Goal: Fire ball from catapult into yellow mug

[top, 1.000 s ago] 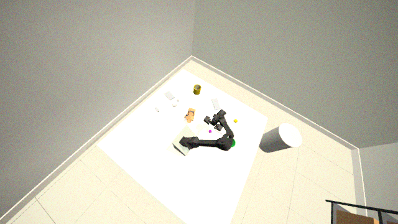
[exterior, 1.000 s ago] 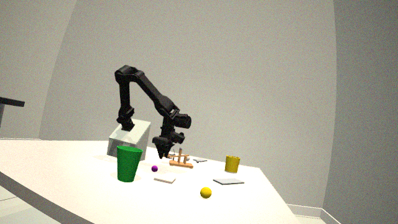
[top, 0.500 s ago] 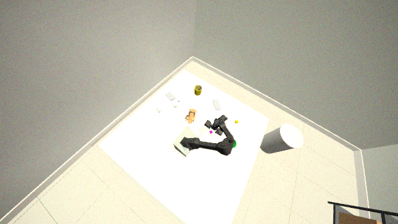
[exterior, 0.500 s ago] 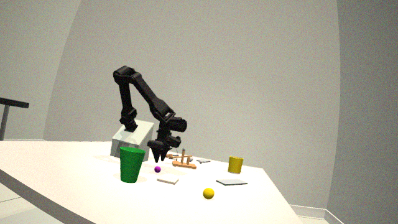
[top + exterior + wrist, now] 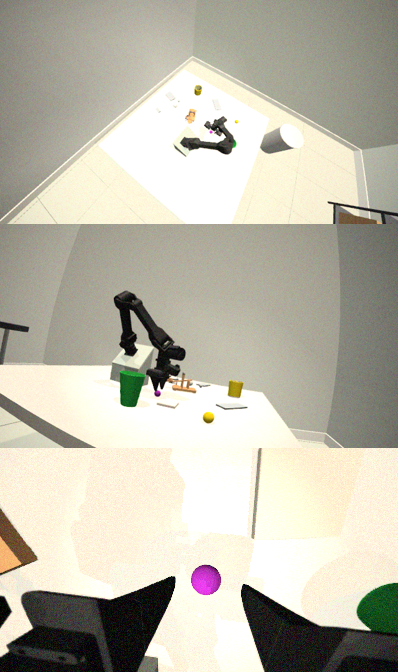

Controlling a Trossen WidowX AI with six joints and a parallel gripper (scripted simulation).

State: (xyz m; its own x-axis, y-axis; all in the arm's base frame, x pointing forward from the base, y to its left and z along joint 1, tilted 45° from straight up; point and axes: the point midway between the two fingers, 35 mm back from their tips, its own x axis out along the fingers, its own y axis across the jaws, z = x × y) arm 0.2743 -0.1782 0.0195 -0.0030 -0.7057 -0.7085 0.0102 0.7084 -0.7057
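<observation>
My gripper tip is now 2 cm above the purple ball. Also, from my gripper tip: green cup 2 cm behind, 21 cm to the right; catapult 27 cm to the left, 2 cm above; pale flat tile 8 cm ahead, 7 cm to the right, 3 cm below.
</observation>
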